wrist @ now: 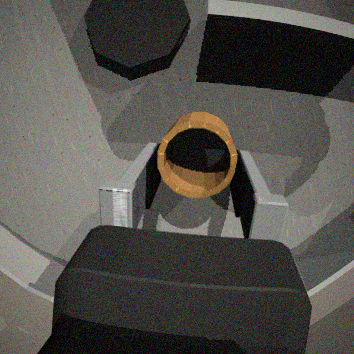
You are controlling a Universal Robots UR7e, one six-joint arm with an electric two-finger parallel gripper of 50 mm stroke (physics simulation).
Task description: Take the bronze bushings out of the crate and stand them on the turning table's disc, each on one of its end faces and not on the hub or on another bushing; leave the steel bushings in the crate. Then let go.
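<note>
A bronze bushing is held between the fingers in the middle of the wrist view, its open end facing the camera. My gripper is shut on it, one finger at each side. Both are over the grey disc of the turning table. The lower end of the bushing is hidden, so I cannot tell whether it touches the disc. The dark, many-sided hub stands at the upper left, apart from the bushing. The crate and the steel bushings do not show in this view.
A black curved panel with a pale edge lies at the upper right, beyond the bushing. The pale rim of the turning table curves across the lower left, and shows again at the lower right. Shadows fall across the disc around the fingers.
</note>
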